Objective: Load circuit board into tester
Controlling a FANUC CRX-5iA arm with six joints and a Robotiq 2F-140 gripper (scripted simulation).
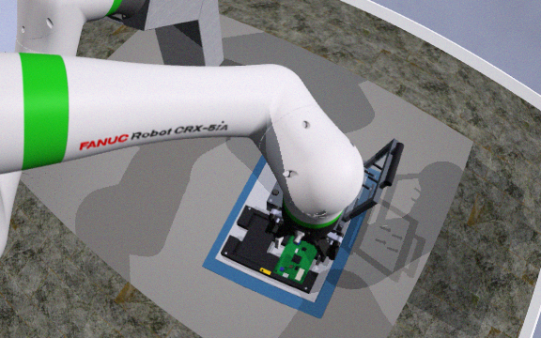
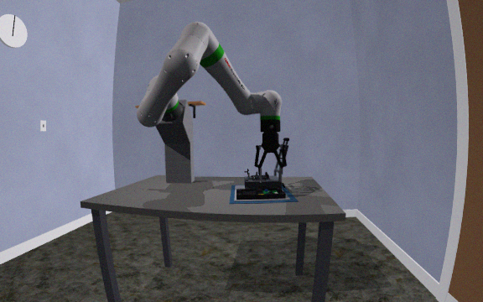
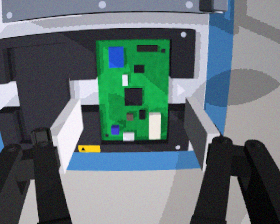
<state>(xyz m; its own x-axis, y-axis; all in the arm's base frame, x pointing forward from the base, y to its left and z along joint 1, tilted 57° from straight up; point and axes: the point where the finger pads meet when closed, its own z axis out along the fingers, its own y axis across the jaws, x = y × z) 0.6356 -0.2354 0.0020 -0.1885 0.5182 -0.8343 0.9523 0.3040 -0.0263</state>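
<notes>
Now: hand 8 cm above the green circuit board. From my hand the other things lie so: black latch hook (20 cm to the left, 14 cm behind, 1 cm below); lid (18 cm to the left, 9 cm above, 5 cm ahead).
</notes>
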